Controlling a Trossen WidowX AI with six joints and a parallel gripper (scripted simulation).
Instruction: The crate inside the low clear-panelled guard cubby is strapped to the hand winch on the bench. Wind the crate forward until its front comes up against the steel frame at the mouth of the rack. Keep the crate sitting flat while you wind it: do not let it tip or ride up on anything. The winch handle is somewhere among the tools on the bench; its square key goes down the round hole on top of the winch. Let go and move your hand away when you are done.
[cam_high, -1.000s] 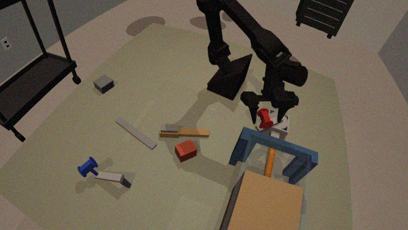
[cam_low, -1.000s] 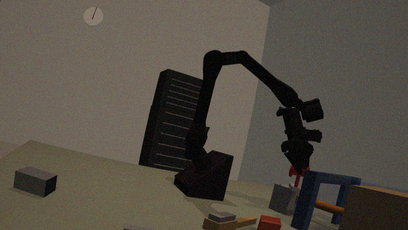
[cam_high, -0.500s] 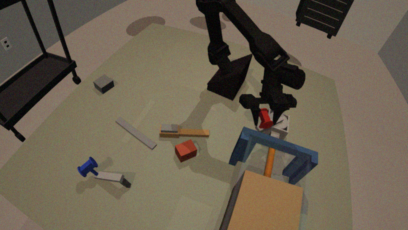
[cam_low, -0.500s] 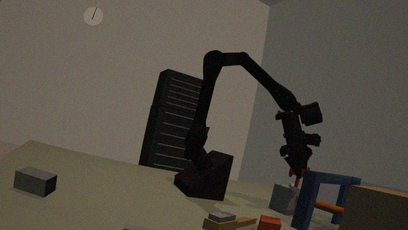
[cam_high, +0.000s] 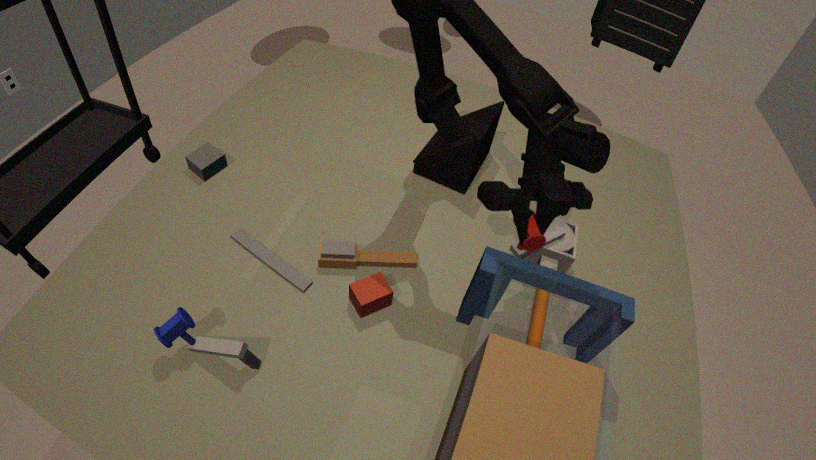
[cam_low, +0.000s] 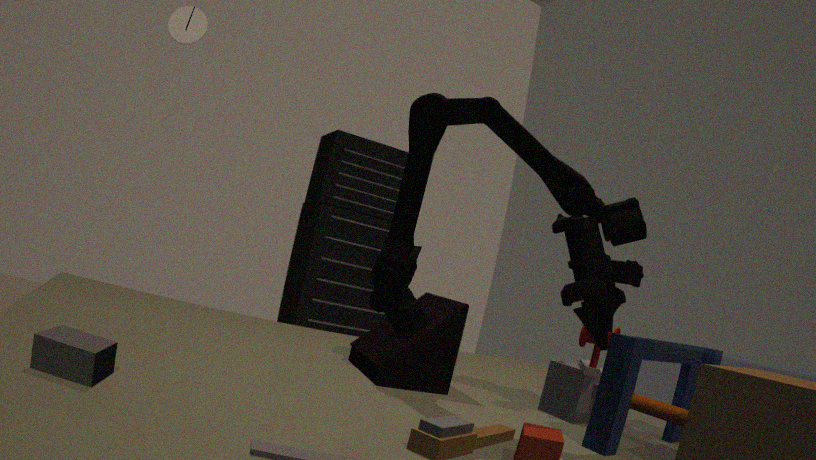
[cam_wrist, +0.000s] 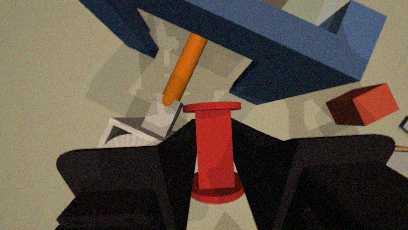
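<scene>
My gripper tip is now 4 cm past the red-knobbed winch handle, 2 cm to the right of it and 3 cm above it. From my gripper tip the other things lie so: grey winch: 10 cm behind, 5 cm to the left, 10 cm below; wooden brush: 5 cm ahead, 27 cm to the right, 11 cm below; red knob: 1 cm behind, 1 cm to the right.
</scene>
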